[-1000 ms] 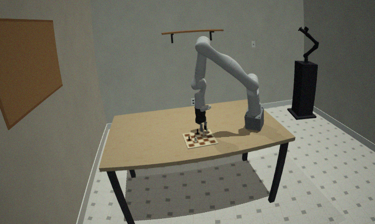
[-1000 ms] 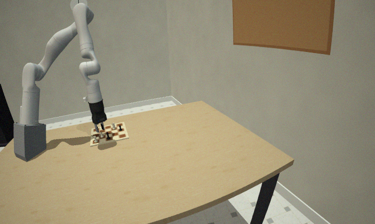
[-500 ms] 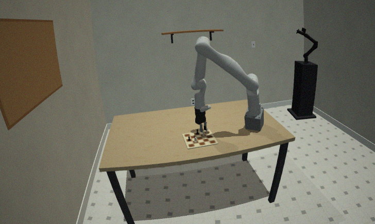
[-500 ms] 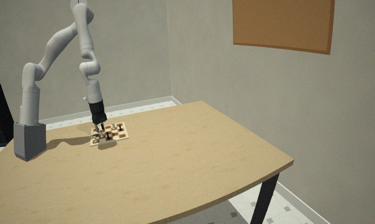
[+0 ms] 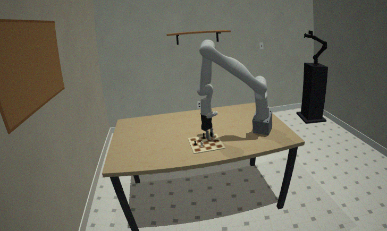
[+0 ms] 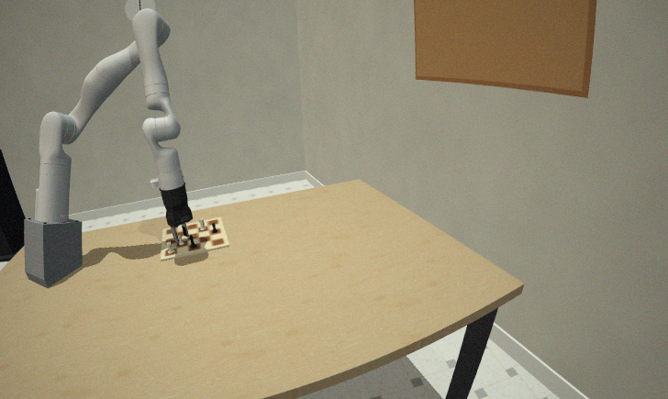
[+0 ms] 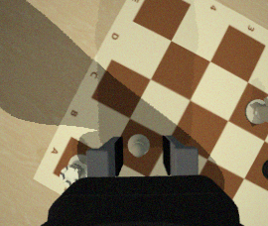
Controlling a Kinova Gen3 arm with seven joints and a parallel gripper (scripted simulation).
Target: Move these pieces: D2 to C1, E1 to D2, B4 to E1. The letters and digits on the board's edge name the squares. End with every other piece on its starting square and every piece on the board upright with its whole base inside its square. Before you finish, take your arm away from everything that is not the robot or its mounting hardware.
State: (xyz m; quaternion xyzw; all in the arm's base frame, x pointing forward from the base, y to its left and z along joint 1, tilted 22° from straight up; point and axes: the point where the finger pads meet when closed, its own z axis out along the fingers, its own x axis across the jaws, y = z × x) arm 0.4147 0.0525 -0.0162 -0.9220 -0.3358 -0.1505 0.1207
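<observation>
My hand is 4 cm to the right of the chessboard, 4 cm above it and 3 cm short of it. Round my hand: white piece 9 cm to the left, 6 cm ahead, 2 cm below.
</observation>
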